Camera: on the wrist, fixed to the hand. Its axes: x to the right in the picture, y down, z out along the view.
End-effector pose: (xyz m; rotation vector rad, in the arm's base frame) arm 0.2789 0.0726 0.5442 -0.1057 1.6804 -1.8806
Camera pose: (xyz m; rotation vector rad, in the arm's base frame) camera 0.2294 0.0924 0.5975 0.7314 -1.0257 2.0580
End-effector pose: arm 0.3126 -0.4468 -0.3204 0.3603 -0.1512 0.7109
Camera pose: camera 0.3680 -0.4758 -0.3625 0.4721 0.5585 -0.6583
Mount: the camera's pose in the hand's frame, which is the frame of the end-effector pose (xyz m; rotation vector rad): 0.0131 -0.0683 -0.0290 0.2724 0.3921 -1.4559
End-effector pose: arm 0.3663 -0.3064 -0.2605 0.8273 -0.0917 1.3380
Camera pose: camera 0.4186 -0.2789 -0.3072 0.5770 0.8687 0.0841
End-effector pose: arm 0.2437 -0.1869 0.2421 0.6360 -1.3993 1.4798
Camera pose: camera 0.3059 -0.1642 0.2780 1.1043 -0.1733 0.5042
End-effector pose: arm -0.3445 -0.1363 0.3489 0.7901 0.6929 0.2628
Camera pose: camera -0.3561 -0.1608 0.2786 0.3186 1.5165 -1.0414
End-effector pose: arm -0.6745 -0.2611 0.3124 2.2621 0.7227 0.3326
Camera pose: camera -0.7037 -0.1975 0.2845 1.3224 2.4235 -0.0701
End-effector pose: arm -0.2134 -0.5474 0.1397 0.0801 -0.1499 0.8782
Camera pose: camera -0.1496 -0.5771 0.1127 0.2277 0.3791 -0.5561
